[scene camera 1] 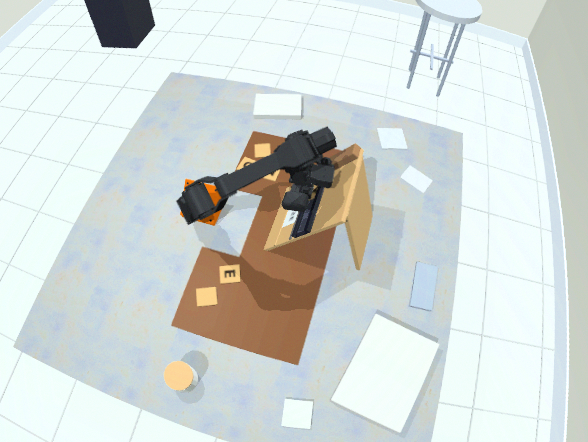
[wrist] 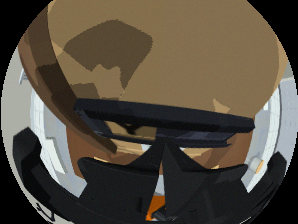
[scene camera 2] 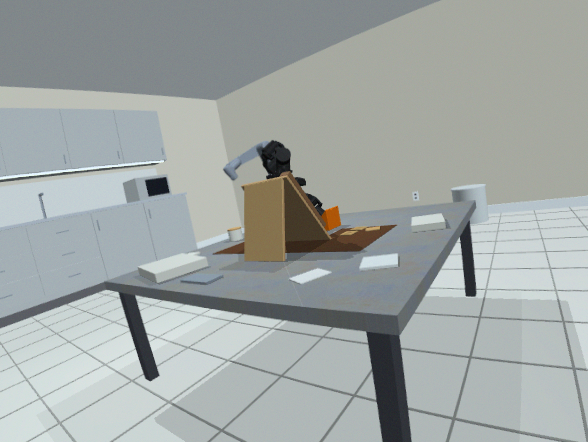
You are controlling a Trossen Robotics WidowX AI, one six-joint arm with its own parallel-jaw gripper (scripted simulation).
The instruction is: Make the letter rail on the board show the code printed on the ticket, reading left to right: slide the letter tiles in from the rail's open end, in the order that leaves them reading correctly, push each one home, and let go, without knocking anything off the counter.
same spot on sloped wooden board: (wrist: 198, 79) = (scene camera 1: 326, 199)
same spot on brown mat: (wrist: 235, 154) = (scene camera 1: 239, 312)
